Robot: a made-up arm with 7 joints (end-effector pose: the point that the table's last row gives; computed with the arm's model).
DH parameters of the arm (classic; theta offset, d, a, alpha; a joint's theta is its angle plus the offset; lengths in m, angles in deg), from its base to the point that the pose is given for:
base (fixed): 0 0.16 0 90
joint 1: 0 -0.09 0 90
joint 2: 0 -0.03 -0.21 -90
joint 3: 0 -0.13 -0.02 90
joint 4: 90 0.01 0.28 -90
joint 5: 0 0.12 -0.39 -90
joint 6: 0 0.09 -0.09 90
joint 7: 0 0.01 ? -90
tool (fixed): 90 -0.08 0 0
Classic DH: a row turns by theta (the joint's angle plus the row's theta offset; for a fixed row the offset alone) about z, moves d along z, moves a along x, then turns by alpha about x.
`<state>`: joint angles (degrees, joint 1 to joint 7).
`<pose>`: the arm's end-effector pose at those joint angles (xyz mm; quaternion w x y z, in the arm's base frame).
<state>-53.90 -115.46 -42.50 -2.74 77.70 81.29 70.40</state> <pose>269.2 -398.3 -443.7 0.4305 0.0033 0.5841 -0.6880</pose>
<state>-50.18 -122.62 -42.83 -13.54 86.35 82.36 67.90</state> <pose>338.6 -178.3 -517.0 0.5173 0.0242 0.6488 -0.5576</pose>
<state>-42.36 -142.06 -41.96 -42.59 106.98 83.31 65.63</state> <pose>172.7 389.3 -466.3 0.5941 0.0090 0.7916 -0.1427</pose>
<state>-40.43 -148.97 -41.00 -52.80 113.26 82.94 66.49</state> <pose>8.8 496.1 -386.7 0.5665 -0.0308 0.8234 0.0105</pose>
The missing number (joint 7, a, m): -0.39
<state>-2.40 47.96 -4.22 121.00 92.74 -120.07 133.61</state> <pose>126.9 870.7 -317.3 0.8549 -0.2396 -0.4444 -0.1194</pose>
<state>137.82 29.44 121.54 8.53 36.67 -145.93 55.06</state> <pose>-127.4 -102.2 33.7 0.1907 -0.8814 0.1186 -0.4155</pose>
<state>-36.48 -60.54 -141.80 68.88 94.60 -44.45 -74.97</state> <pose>-80.8 -452.7 789.6 0.2296 -0.7004 0.3069 0.6021</pose>
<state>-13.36 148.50 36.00 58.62 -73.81 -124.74 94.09</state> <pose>530.1 31.2 321.6 0.0149 0.6773 -0.2411 -0.6949</pose>
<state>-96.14 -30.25 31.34 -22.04 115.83 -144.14 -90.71</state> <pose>-372.0 221.0 293.9 0.6257 0.3970 -0.6711 -0.0225</pose>
